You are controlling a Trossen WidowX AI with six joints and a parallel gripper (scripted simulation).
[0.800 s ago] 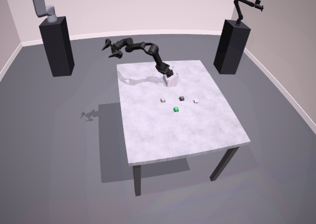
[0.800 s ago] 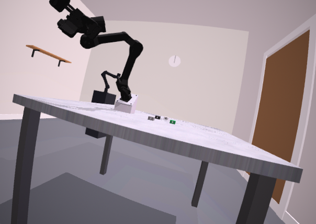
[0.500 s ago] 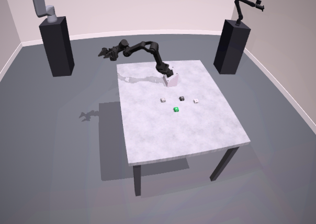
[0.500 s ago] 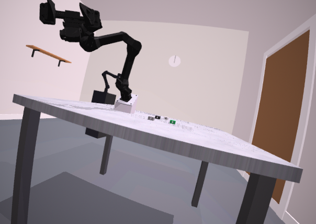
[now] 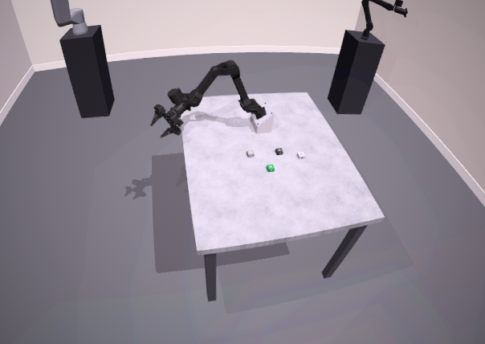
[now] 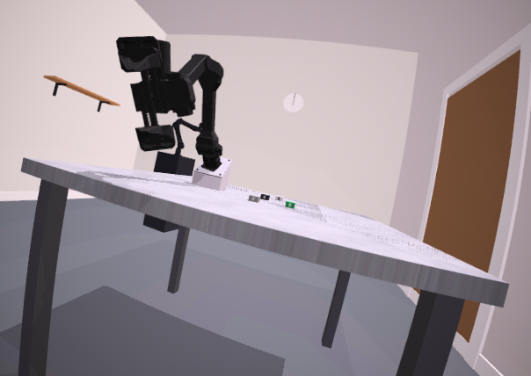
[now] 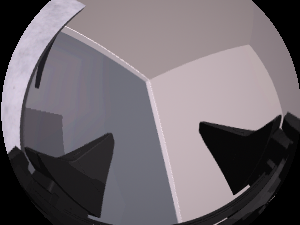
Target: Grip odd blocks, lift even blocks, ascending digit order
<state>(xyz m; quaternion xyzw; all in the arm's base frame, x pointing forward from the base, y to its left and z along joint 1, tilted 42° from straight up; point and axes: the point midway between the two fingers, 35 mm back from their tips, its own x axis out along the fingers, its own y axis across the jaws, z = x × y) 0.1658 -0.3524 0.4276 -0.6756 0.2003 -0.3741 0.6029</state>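
Now: the grey block 4 cm ahead of my gripper tip, 48 cm to the left of it and 14 cm below it. Round my gripper tip: white block (8 cm ahead, 75 cm to the left, 14 cm below); then green block (16 cm ahead, 56 cm to the left, 14 cm below); then black block (4 cm ahead, 64 cm to the left, 14 cm below).
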